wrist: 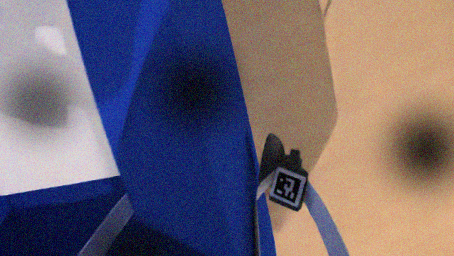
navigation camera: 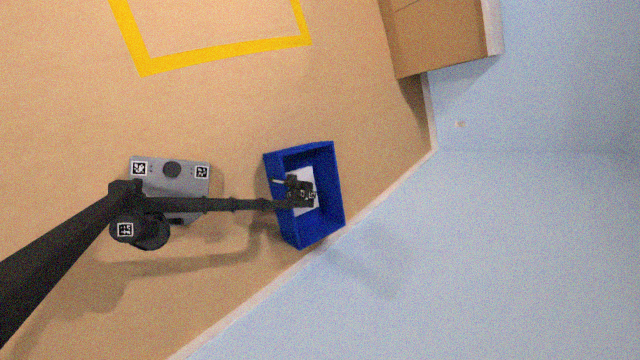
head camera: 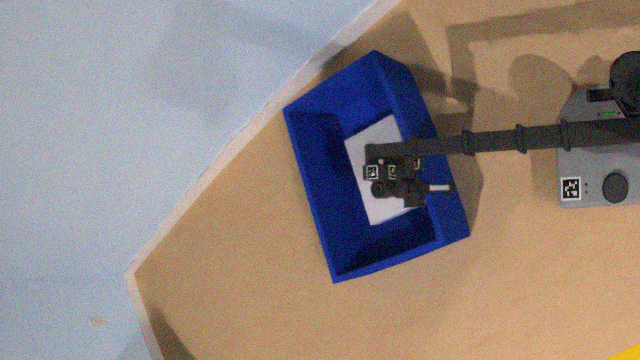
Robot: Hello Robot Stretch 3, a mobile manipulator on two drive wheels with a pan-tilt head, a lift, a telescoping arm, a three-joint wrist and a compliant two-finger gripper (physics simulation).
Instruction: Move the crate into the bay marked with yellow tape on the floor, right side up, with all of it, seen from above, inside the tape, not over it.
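Frame: origin at the robot's base, x ahead, y left, z up, level; millimetres.
Seen in the pictures: gripper, fingertip midpoint: (navigation camera: 275,179) (head camera: 442,188); robot's base, link origin: (navigation camera: 171,168) (head camera: 613,187).
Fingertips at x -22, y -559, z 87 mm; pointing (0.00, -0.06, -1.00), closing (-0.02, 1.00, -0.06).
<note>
Offsets run from my fingertips to a thing's top centre.
The blue crate @[70 mm back, 222 mm right, 134 mm up] (head camera: 310,185) (navigation camera: 336,185) (wrist: 200,165) stands upright on the floor close to the wall, with a white sheet @[70 mm back, 222 mm right, 15 mm down] (head camera: 357,155) (navigation camera: 308,175) (wrist: 45,155) on its bottom. My gripper (head camera: 432,192) (navigation camera: 283,182) (wrist: 233,149) straddles the crate's long side nearest my base. One fingertip is outside, against that wall; the other is hidden behind it, inside the crate. The fingers look closed onto the wall. The yellow tape bay (head camera: 629,352) (navigation camera: 230,51) lies on the floor away from the crate, partly in view.
My base (head camera: 600,160) (navigation camera: 170,187) stands beside the crate, with the arm (head camera: 500,139) (navigation camera: 220,204) reaching over the crate's near side. The pale blue wall (head camera: 125,125) (navigation camera: 500,225) runs close behind the crate. A brown box (navigation camera: 440,40) stands against the wall at the upper right of the navigation view.
</note>
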